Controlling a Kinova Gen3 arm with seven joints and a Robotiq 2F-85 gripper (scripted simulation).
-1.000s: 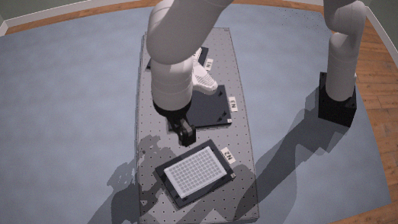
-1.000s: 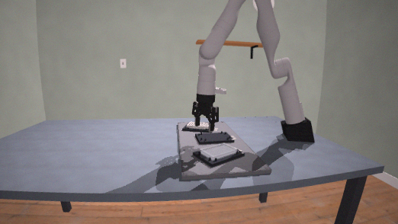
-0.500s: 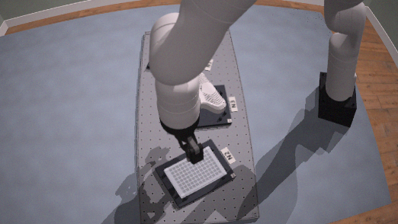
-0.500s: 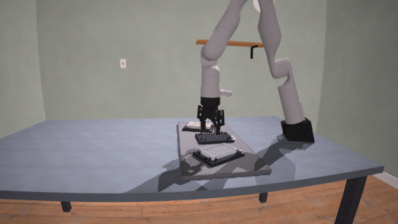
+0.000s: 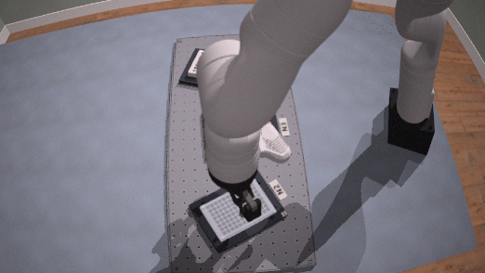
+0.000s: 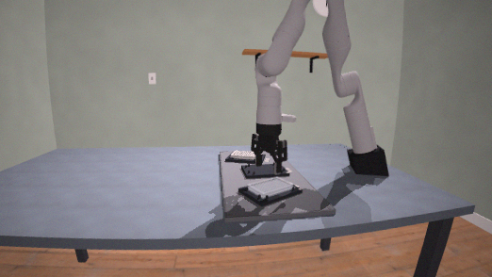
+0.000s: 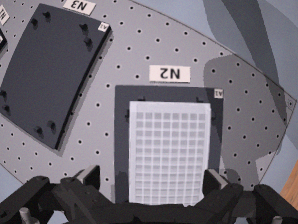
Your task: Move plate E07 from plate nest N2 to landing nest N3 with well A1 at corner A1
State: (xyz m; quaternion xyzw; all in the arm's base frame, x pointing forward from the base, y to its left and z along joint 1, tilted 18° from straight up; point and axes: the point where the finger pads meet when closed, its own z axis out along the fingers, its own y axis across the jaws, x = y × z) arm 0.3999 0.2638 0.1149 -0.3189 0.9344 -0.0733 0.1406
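Now: hand 10 mm past the plate, 10 mm to the right of it and 60 mm above it. The rest, counted from my hand: A1 corner tag (80 mm behind, 140 mm to the right, 60 mm below); then N2 label (90 mm behind, 50 mm to the right, 70 mm below); then plate nest N2 (10 mm behind, 10 mm to the left, 70 mm below).
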